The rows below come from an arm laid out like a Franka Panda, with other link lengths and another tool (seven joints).
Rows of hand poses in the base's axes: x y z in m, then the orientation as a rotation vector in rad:
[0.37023, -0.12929, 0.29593, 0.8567, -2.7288, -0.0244]
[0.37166, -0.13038, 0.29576, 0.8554, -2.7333, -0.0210]
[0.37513, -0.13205, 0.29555, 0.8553, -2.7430, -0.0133]
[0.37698, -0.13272, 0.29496, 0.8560, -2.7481, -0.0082]
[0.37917, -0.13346, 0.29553, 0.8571, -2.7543, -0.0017]
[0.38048, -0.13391, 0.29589, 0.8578, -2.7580, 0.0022]
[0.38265, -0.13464, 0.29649, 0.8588, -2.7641, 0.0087]
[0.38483, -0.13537, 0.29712, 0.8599, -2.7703, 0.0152]
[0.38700, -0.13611, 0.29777, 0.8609, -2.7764, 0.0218]
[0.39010, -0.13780, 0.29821, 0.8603, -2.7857, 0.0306]
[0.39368, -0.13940, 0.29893, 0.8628, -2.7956, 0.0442]
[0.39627, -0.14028, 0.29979, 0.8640, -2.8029, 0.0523]
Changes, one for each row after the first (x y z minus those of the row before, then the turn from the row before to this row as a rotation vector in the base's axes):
[0.00143, -0.00109, -0.00017, -0.0013, -0.0045, -0.0015]
[0.00347, -0.00167, -0.00021, -0.0026, -0.0104, -0.0014]
[0.00185, -0.00067, -0.00059, -0.0019, -0.0059, -0.0001]
[0.00219, -0.00074, 0.00057, -0.0025, -0.0073, 0.0000]
[0.00131, -0.00045, 0.00036, -0.0015, -0.0044, 0.0000]
[0.00217, -0.00073, 0.00060, -0.0025, -0.0072, 0.0000]
[0.00218, -0.00073, 0.00063, -0.0024, -0.0073, 0.0000]
[0.00217, -0.00074, 0.00065, -0.0025, -0.0072, 0.0000]
[0.00310, -0.00169, 0.00044, -0.0033, -0.0102, -0.0015]
[0.00358, -0.00160, 0.00072, -0.0057, -0.0126, 0.0008]
[0.00259, -0.00088, 0.00086, -0.0030, -0.0087, 0.0000]

